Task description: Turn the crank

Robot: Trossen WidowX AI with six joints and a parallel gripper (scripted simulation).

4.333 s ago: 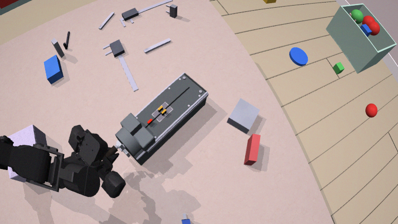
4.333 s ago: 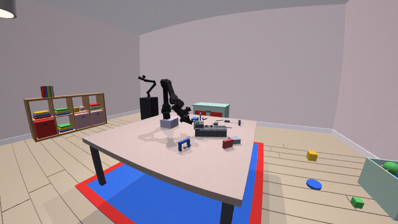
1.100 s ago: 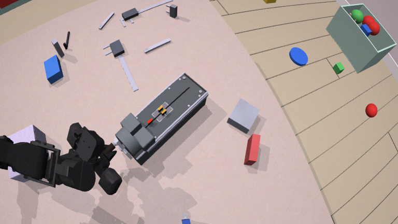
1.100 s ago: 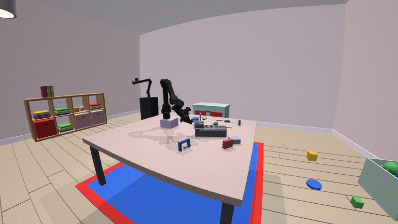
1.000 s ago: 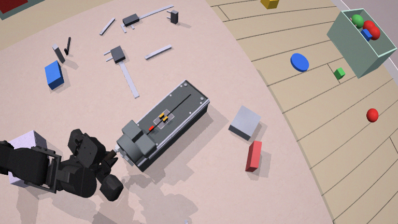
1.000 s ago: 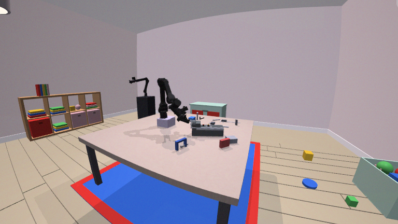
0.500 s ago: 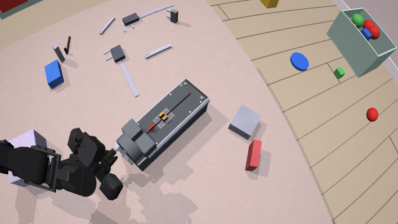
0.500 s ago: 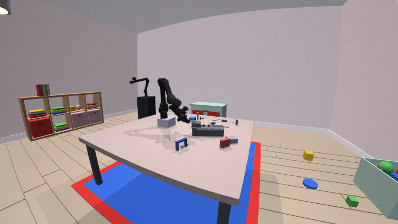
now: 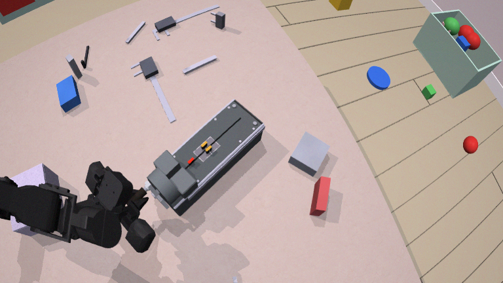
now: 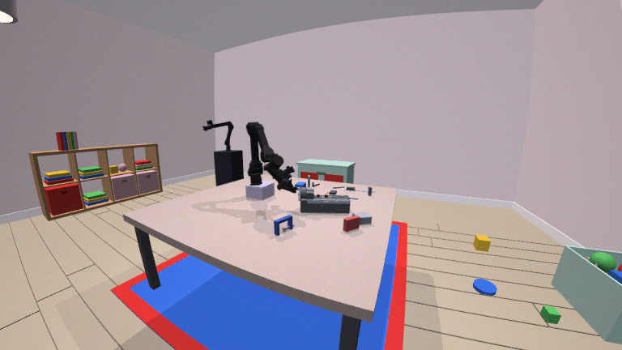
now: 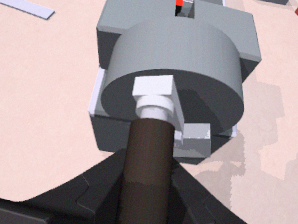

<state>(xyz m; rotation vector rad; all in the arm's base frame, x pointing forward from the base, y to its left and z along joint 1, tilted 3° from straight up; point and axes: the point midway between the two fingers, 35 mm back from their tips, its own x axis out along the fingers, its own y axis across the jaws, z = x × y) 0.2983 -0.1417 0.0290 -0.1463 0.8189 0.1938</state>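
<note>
The dark brown crank handle is 20 mm behind my gripper tip and 20 mm above it. From my gripper tip the other things lie so: red pointer 120 mm ahead, 20 mm to the left, 10 mm below; then red block 320 mm ahead, 170 mm to the right, 70 mm below; then grey block 360 mm ahead, 80 mm to the right, 80 mm below.
</note>
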